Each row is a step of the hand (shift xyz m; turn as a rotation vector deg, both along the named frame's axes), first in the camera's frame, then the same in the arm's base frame.
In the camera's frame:
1: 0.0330 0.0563 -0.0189 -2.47 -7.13 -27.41
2: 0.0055 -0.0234 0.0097 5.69 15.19 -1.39
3: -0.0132 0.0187 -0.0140 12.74 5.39 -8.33
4: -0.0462 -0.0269 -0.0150 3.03 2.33 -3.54
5: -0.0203 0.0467 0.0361 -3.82 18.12 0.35
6: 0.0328 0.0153 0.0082 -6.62 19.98 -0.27
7: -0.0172 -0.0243 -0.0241 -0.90 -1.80 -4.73
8: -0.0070 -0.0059 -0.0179 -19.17 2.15 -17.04
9: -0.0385 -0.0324 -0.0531 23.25 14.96 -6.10
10: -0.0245 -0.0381 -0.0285 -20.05 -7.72 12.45
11: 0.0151 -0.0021 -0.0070 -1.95 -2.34 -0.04
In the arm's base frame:
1: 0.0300 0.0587 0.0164 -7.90 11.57 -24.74
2: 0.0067 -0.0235 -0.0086 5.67 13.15 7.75
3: -0.0152 0.0218 0.0036 11.01 10.75 -4.89
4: -0.0488 -0.0161 -0.0209 2.34 4.35 -1.66
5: -0.0118 0.0109 0.0603 -3.25 13.29 12.48
6: 0.0341 0.0101 0.0106 -6.08 14.81 13.67
7: -0.0221 -0.0053 -0.0308 -1.84 1.51 -4.56
8: -0.0105 0.0060 -0.0161 -22.05 10.38 -8.28
9: -0.0488 0.0046 -0.0543 21.97 17.81 1.19
10: -0.0304 -0.0139 -0.0418 -17.44 -15.92 7.69
11: 0.0134 0.0044 -0.0091 -1.98 -1.98 -1.21

